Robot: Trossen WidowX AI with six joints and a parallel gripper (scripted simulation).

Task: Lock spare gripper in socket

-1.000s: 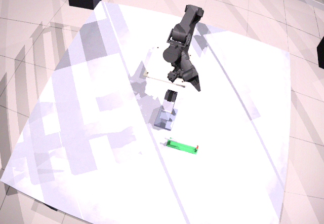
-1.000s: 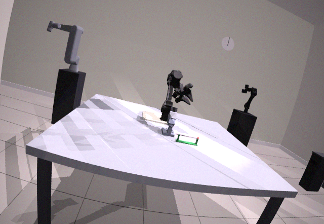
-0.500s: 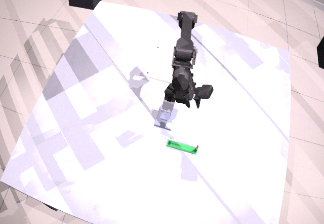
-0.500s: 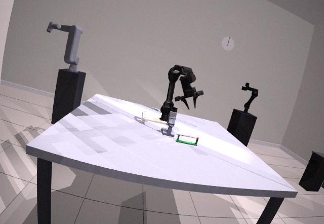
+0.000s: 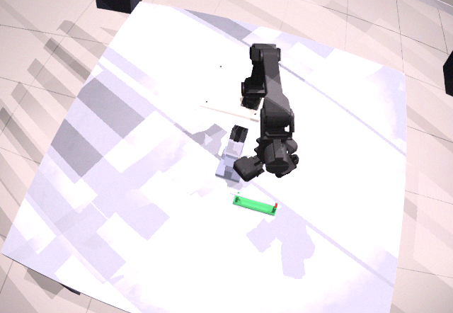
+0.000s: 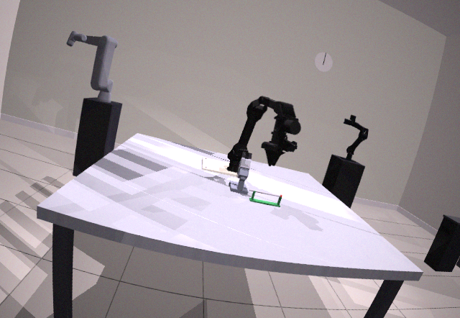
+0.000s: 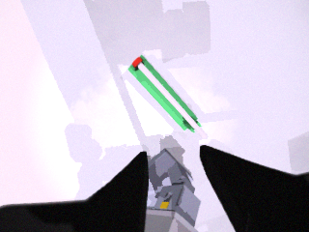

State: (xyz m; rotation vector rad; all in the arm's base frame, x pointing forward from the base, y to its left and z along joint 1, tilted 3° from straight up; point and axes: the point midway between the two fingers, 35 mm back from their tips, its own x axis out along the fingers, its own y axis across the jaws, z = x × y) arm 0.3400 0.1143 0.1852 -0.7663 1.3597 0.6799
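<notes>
Right now the green cradle is 3 cm ahead of my gripper tip, 1 cm to the left of it and 14 cm below it. Also, from my gripper tip: grey mount: 7 cm behind, 10 cm to the right, 11 cm below; spare gripper: 9 cm behind, 10 cm to the right, 4 cm below.
</notes>
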